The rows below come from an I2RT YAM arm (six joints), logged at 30 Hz.
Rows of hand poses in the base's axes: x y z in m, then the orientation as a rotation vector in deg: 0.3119, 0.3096, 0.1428, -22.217, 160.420, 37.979; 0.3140, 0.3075, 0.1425, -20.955, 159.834, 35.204; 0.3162, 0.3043, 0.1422, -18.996, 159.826, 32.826; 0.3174, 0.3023, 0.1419, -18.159, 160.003, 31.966; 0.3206, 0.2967, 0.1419, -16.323, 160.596, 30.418; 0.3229, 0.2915, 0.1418, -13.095, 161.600, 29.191; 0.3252, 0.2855, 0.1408, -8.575, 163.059, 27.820; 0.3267, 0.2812, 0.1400, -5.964, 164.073, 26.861; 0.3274, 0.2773, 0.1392, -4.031, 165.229, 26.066; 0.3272, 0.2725, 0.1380, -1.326, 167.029, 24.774; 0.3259, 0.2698, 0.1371, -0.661, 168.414, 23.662; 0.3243, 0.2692, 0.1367, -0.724, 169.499, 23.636
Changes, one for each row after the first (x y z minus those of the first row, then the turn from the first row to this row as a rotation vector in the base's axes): 0.0021, -0.0021, -0.0003, -1.470, -1.294, -1.287; 0.0043, -0.0053, -0.0006, -2.798, -1.858, -2.937; 0.0055, -0.0073, -0.0009, -3.317, -1.873, -3.599; 0.0087, -0.0129, -0.0009, -4.294, -1.597, -4.976; 0.0110, -0.0181, -0.0010, -5.046, -0.705, -7.194; 0.0133, -0.0241, -0.0020, -5.898, 0.788, -10.202; 0.0148, -0.0284, -0.0028, -6.544, 1.830, -11.904; 0.0155, -0.0323, -0.0036, -7.176, 2.994, -13.085; 0.0153, -0.0371, -0.0048, -8.216, 4.797, -14.692; 0.0140, -0.0398, -0.0057, -9.197, 5.975, -14.993; 0.0124, -0.0404, -0.0061, -9.469, 6.992, -14.740
